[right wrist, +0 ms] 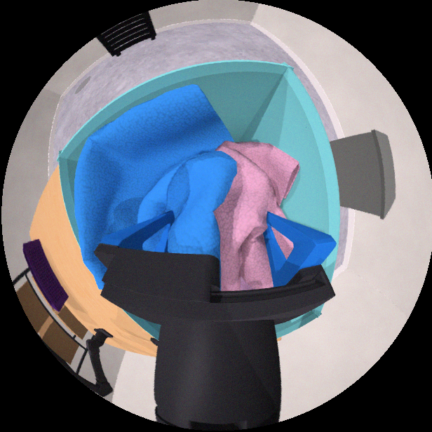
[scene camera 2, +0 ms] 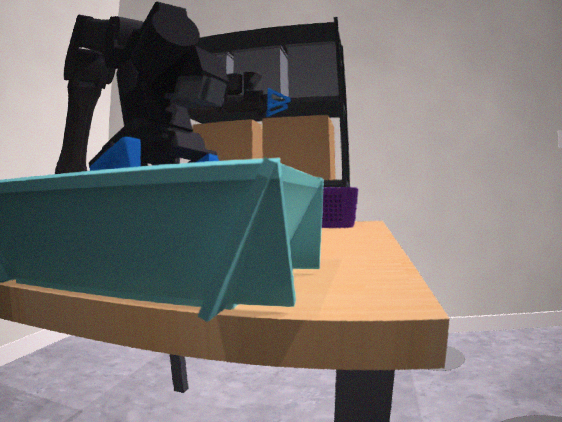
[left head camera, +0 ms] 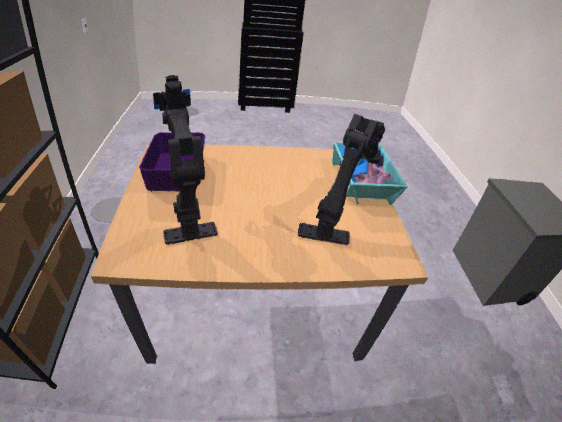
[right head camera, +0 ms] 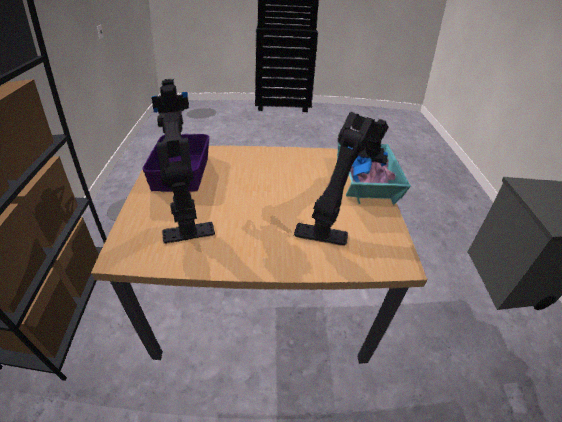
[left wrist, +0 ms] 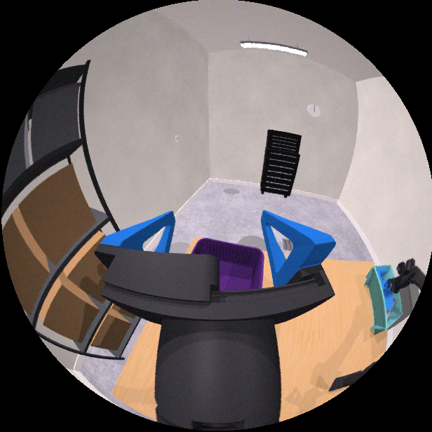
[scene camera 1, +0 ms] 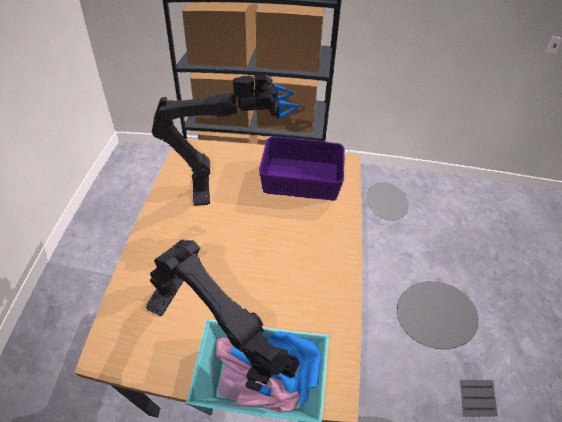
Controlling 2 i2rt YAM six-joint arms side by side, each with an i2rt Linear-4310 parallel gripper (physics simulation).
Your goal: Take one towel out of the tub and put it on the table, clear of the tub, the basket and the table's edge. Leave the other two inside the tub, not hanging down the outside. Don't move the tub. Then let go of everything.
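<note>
The teal tub (left head camera: 375, 192) (right head camera: 377, 192) (scene camera 1: 201, 367) (scene camera 2: 150, 235) (right wrist: 312, 175) stands at the table's right side in the head views. In it lie a blue towel (left head camera: 360, 167) (scene camera 1: 311, 357) (right wrist: 150, 125) and bunched pink cloth (right head camera: 377, 174) (scene camera 1: 285, 401) (right wrist: 250, 190) in two shades; how its layers divide is unclear. My right gripper (right wrist: 217, 215) is open and empty, pointing down into the tub, one finger by the blue towel and one beside the pink cloth. My left gripper (scene camera 1: 296, 100) (scene camera 2: 286, 101) (left wrist: 217, 215) is open and empty, high in the air, far from the tub.
A purple basket (left head camera: 157, 182) (scene camera 1: 300, 185) (scene camera 2: 340, 207) stands on the table (left head camera: 260, 200) (scene camera 1: 280, 265) at the opposite end from the tub. The tub stands close to the table's edge. Shelving with boxes stands past the left end, and a grey bin (left head camera: 500, 240) past the right.
</note>
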